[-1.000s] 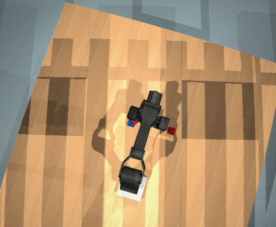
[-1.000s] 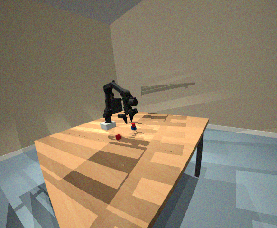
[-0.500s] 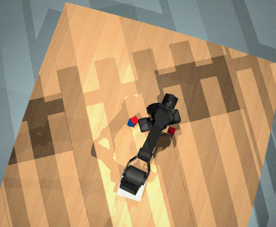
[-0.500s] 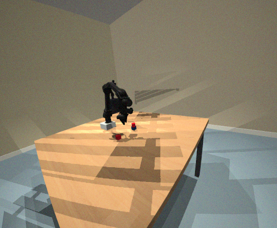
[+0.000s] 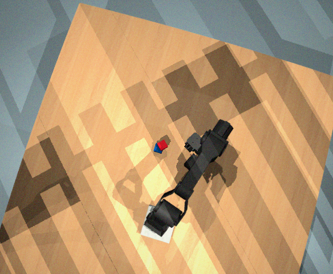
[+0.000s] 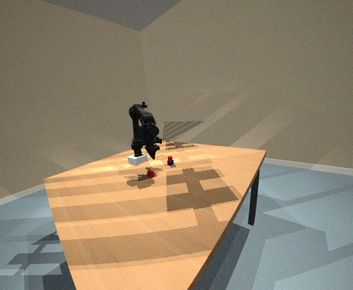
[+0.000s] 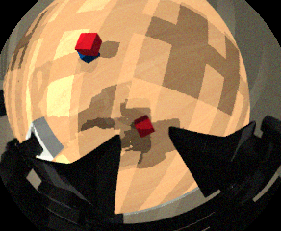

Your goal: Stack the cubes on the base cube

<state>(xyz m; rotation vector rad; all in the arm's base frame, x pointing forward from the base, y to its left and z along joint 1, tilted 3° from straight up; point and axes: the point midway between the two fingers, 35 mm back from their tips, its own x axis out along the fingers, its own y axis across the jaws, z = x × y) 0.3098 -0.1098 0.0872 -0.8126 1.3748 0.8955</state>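
Right now my gripper tip is 20 mm past the blue cube, 180 mm to the right of it and 100 mm above it.
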